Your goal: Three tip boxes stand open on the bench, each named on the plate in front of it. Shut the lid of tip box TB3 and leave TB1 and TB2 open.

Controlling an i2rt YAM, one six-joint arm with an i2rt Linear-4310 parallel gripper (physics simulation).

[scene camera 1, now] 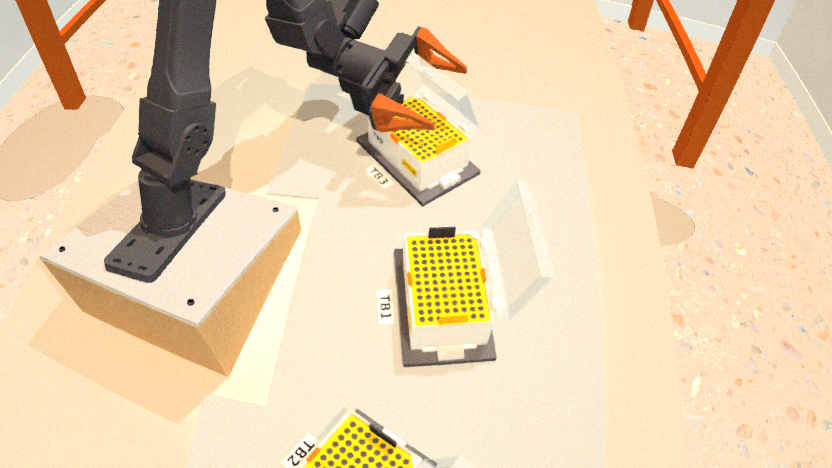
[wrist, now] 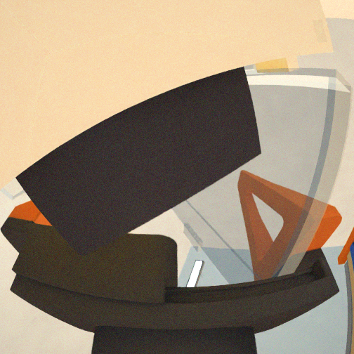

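Pixels of known places: gripper, fingertip midpoint: (scene camera 1: 451, 97); arm's base at its link origin: (scene camera 1: 169, 228).
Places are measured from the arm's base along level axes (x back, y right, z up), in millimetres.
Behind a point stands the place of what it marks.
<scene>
Tip box TB3 (scene camera 1: 433, 165) {x -283, y -197, z -36 mm} stands with its yellow rack exposed. Its clear lid (scene camera 1: 459, 87) {x -302, y -239, z 67 mm} (wrist: 295, 120) stands raised at its far side; in the wrist view it overlaps the right orange finger, which shows through it. My gripper (scene camera 1: 448, 98) {x -293, y -246, z 43 mm} (wrist: 175, 172) is open, its orange fingers spread over TB3 and around the lid area, with no thing held. Contact with the lid cannot be told. A large dark slab (wrist: 145, 155) hides the left fingertip in the wrist view. Tip box TB1 (scene camera 1: 448, 279) {x -329, y -21, z -25 mm} is open, its clear lid (scene camera 1: 514, 253) {x -393, y -44, z 11 mm} raised. Tip box TB2 (scene camera 1: 360, 448) {x -280, y 186, z -25 mm} shows partly, its rack uncovered.
Name plates TB3 (scene camera 1: 378, 175) {x -208, y -204, z -80 mm}, TB1 (scene camera 1: 384, 307) {x -262, y -3, z -80 mm} and TB2 (scene camera 1: 300, 451) {x -213, y 191, z -80 mm} lie beside their boxes. The arm's base stands on a block (scene camera 1: 244, 232) {x -91, y -24, z -12 mm} at the left. Orange posts (scene camera 1: 709, 93) (scene camera 1: 52, 52) stand at both sides.
</scene>
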